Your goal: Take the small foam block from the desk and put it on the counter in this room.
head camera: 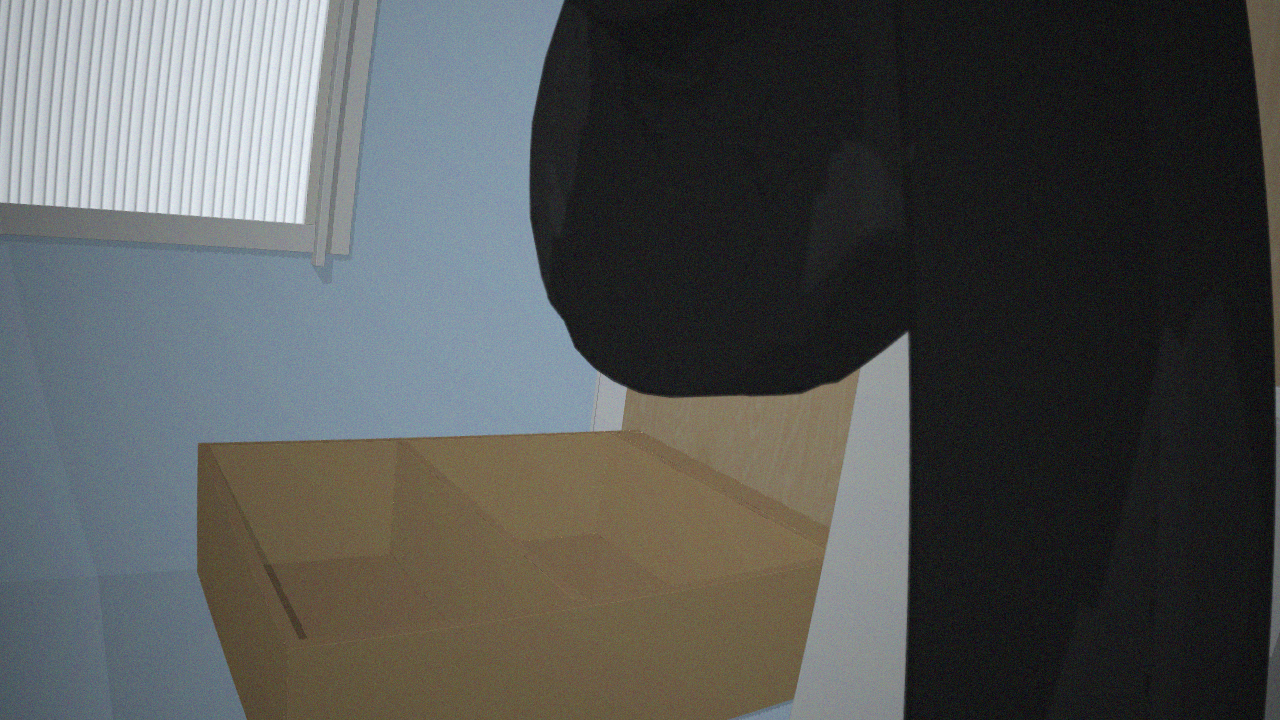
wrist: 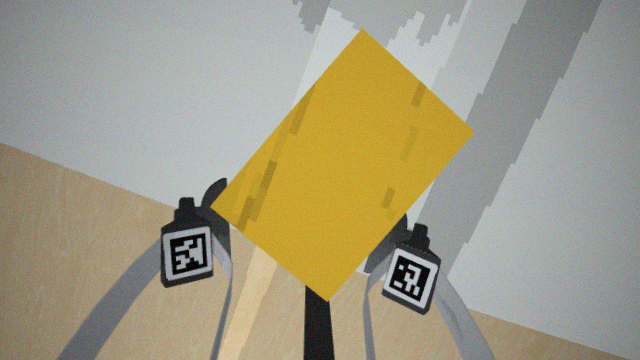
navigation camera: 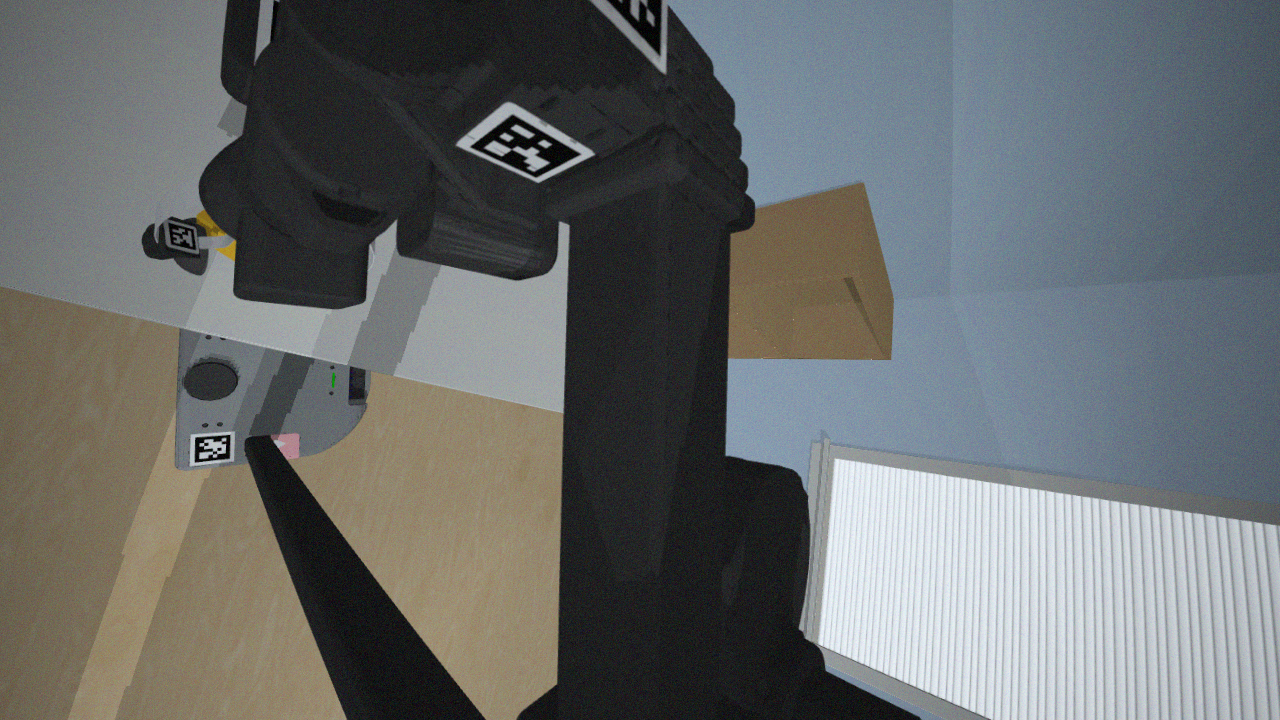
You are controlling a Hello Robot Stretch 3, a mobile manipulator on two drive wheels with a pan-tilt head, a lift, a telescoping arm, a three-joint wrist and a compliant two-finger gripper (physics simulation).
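Where they show: robot's base, origin of its link: [navigation camera: 213, 377].
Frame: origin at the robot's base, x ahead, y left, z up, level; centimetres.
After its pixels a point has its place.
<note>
The small foam block [wrist: 345, 160] is a yellow rectangular block between my two fingertips in the wrist view. My gripper [wrist: 305, 215] @[z 81.6, x -2.2, y -12.8 cm] is shut on it, with one pad at its left corner and the other at its lower right side. The block hides parts of both pads. In the navigation view, a little of the yellow block [navigation camera: 207, 222] @[z 86.6, x 1.1, y -14.0 cm] shows beside one finger, at the left; the wrist hides the rest. A pale grey-white surface [wrist: 100, 100] [navigation camera: 89, 188] @[z 72.1, x 8.0, y -18.3 cm] lies beneath the gripper and block. I cannot tell whether it is the desk or the counter.
My base [navigation camera: 304, 407] @[z 16.0, x -14.0, y 5.9 cm] stands on the wooden floor [navigation camera: 465, 537] @[z 0.1, x -58.8, y 54.1 cm], partly covered by the pale surface's edge. A brown two-compartment shelf box [head camera: 537, 635] @[z 71.4, x -109.8, y -34.2 cm] [navigation camera: 805, 250] @[z 91.9, x -111.2, y -39.9 cm] is on the blue wall [head camera: 447, 313] @[z 51.0, x -188.5, y 17.0 cm] [navigation camera: 1074, 385] @[z 160.9, x -193.1, y -2.4 cm], near a window with white blinds [head camera: 161, 107] @[z 115.9, x -178.9, y 53.5 cm] [navigation camera: 1029, 582] @[z 148.6, x -176.4, y 63.7 cm]. My black arm blocks much of the head view.
</note>
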